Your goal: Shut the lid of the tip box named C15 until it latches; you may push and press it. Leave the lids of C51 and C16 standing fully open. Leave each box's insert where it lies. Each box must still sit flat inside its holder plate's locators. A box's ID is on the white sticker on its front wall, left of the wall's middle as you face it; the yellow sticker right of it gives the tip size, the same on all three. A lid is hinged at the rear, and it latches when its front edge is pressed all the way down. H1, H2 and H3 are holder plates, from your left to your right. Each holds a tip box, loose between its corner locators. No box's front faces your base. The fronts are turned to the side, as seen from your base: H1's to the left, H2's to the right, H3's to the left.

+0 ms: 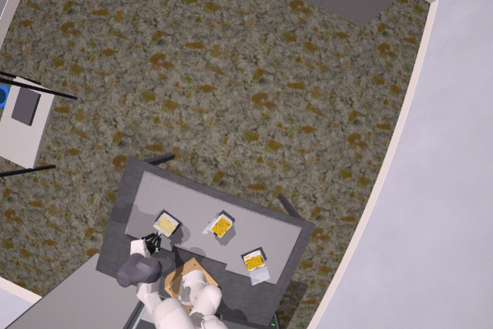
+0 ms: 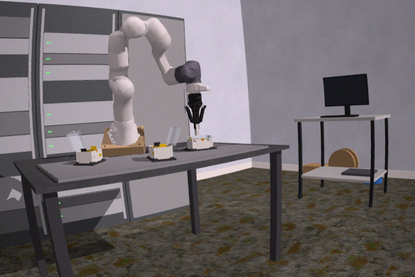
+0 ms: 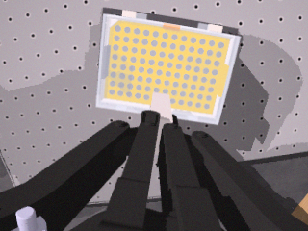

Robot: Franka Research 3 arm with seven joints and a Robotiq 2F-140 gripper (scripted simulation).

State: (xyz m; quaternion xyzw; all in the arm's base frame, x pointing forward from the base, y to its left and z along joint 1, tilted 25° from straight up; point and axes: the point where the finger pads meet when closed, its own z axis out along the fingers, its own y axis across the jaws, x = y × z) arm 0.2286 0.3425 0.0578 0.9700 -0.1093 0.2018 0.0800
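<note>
Right now my hand is 50 mm above the tip box lid, 30 mm short of it and 10 mm to the left of it.
</note>
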